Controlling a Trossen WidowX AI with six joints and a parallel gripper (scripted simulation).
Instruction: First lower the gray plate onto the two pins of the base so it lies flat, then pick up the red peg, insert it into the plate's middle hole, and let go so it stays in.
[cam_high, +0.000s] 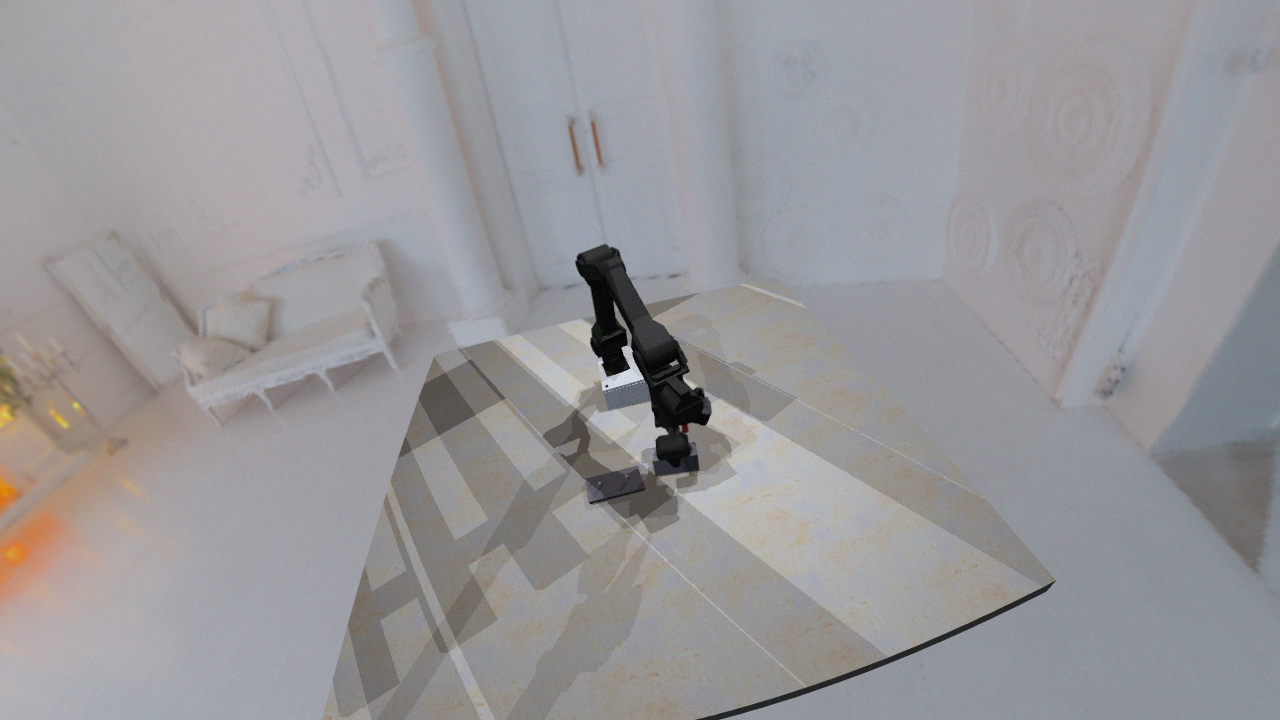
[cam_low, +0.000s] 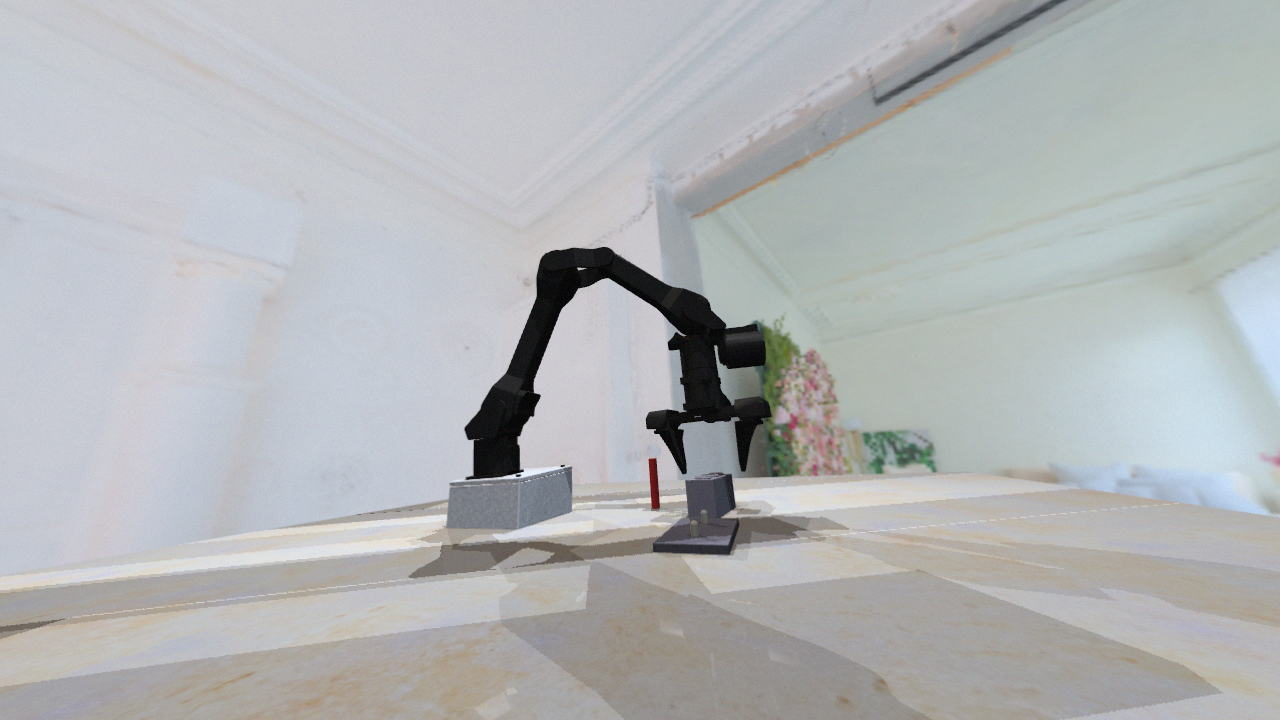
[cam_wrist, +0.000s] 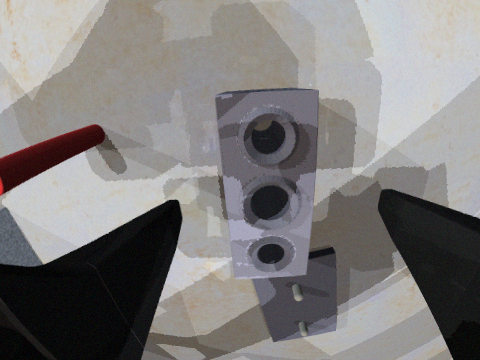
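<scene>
Right now my gripper tip is 20 mm above the gray plate and 10 mm past it. The rest, counted from my gripper tip: base: 140 mm to the right, 50 mm below, 10 mm behind; then red peg: 110 mm behind, 60 mm to the left, 20 mm below.
</scene>
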